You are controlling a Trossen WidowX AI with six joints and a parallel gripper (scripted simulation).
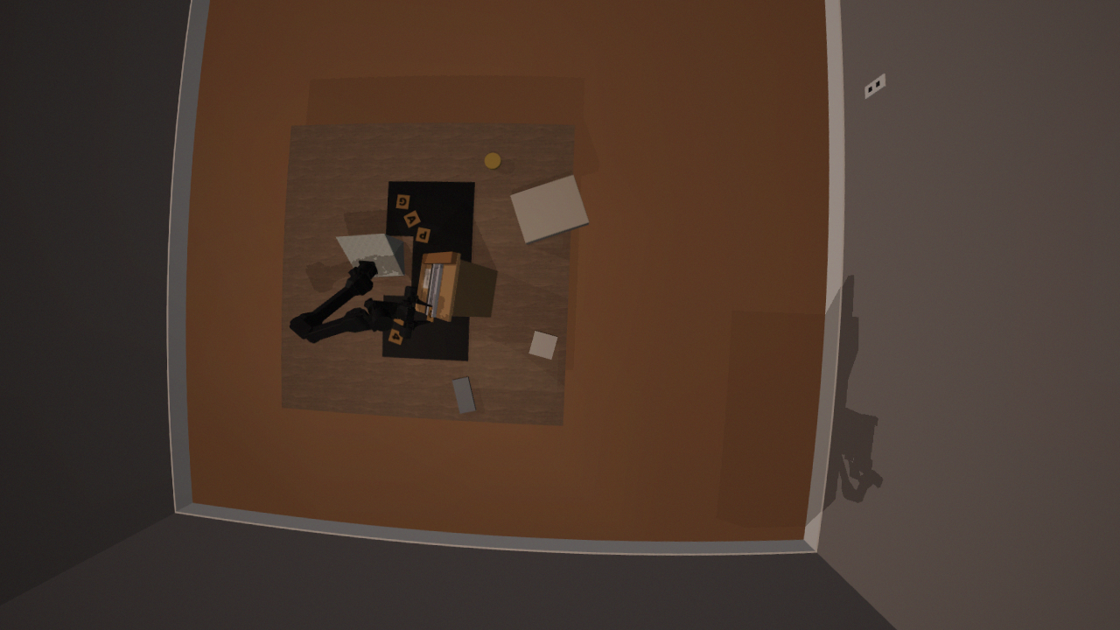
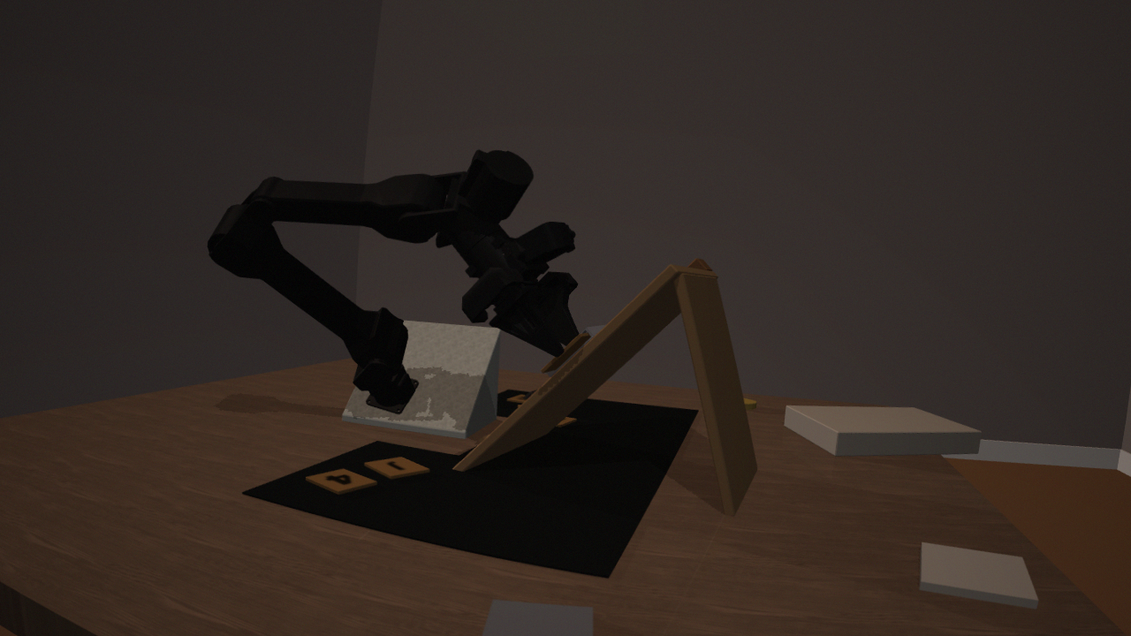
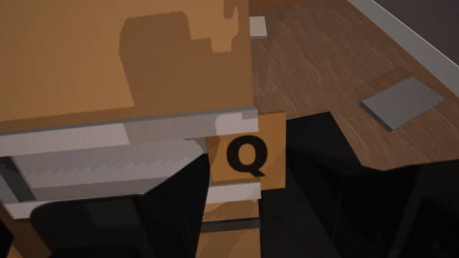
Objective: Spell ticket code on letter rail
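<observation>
My gripper tip is 140 mm to the right of the white ticket, 80 mm above it and 60 mm past it. From my gripper tip the other things lie so: black mat (190 mm to the left, 160 mm below, 130 mm behind); then q tile (right at my gripper tip); then j tile (200 mm behind, 150 mm below, 40 mm to the right).
</observation>
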